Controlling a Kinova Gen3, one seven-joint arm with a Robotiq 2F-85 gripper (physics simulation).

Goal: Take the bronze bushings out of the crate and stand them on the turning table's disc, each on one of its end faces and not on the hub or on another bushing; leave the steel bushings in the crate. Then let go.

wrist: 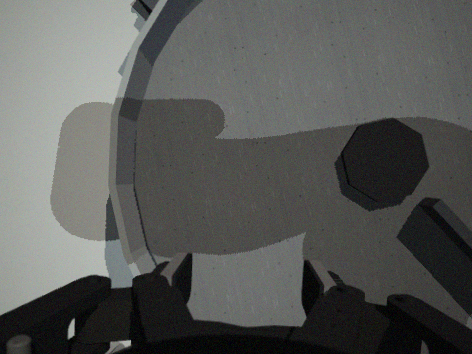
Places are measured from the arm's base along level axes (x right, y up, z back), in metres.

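Where they show: gripper, fingertip midpoint: [246, 276].
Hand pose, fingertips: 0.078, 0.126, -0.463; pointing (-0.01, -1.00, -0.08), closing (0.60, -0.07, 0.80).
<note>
After its pixels a point has its place, as x, y, z.
The turning table's disc [280, 200] @(0.113, 0.020, -0.468) fills much of the wrist view, grey and speckled, with a raised rim on the left. Its dark eight-sided hub [385, 162] @(0.186, 0.028, -0.427) stands at the right. My gripper [246, 276] @(0.078, 0.126, -0.463) is open at the bottom of the view, with bare disc surface showing between its fingertips, left of and below the hub. No bronze bushing, steel bushing or crate shows in this view. How high the fingers are above the disc I cannot tell.
A dark bar [440, 250] @(0.163, 0.020, -0.349) runs from near the hub toward the lower right edge. The disc's raised rim [126, 165] @(0.054, 0.028, -0.582) curves along the left. A small dark block [142, 9] @(0.169, -0.008, -0.679) sits outside the rim at the top left. The arm's shadow lies across the disc.
</note>
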